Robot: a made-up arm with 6 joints.
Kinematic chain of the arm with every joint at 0, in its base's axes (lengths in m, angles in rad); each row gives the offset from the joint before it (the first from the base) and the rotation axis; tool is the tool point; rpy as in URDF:
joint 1: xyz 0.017 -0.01 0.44 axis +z
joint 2: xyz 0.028 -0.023 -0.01 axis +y
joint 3: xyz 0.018 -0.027 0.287 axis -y
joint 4: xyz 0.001 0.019 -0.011 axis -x
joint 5: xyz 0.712 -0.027 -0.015 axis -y
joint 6: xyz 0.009 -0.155 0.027 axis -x
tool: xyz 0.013 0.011 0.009 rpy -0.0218 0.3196 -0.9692
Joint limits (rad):
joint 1: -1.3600..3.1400
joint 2: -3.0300..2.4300
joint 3: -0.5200..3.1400
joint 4: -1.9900..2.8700
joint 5: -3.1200..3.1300
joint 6: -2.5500..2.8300
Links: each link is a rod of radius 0.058 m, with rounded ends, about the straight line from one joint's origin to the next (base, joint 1, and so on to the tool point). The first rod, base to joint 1, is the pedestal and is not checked.
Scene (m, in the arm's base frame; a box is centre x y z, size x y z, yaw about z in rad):
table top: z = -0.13
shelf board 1: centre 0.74 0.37 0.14 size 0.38 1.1 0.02 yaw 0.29
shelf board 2: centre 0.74 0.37 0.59 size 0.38 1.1 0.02 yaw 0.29
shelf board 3: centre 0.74 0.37 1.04 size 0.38 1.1 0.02 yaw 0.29
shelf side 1: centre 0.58 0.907 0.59 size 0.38 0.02 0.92 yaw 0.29
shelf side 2: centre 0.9 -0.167 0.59 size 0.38 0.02 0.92 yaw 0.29
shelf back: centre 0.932 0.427 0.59 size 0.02 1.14 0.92 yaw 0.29
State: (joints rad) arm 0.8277 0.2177 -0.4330 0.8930 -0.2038 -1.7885
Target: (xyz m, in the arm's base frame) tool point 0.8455 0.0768 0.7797
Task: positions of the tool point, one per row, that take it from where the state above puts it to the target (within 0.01 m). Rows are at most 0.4 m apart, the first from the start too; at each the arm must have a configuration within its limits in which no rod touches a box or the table.
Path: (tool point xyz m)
1: 0.3563 0.7065 0.4696
2: -0.0072 0.7634 0.5603
3: -0.3411 0.6426 0.6464
4: -0.2562 0.5291 0.8840
5: -0.1125 0.3810 1.0324
6: 0.0617 0.2352 1.0828
7: 0.2363 0.1147 1.0448
8: 0.3875 0.0280 0.9375
9: 0.4990 -0.0266 0.7797
10: 0.6403 0.0140 0.7669
11: 0.7586 0.0478 0.7643
12: 0.8455 0.0768 0.7797

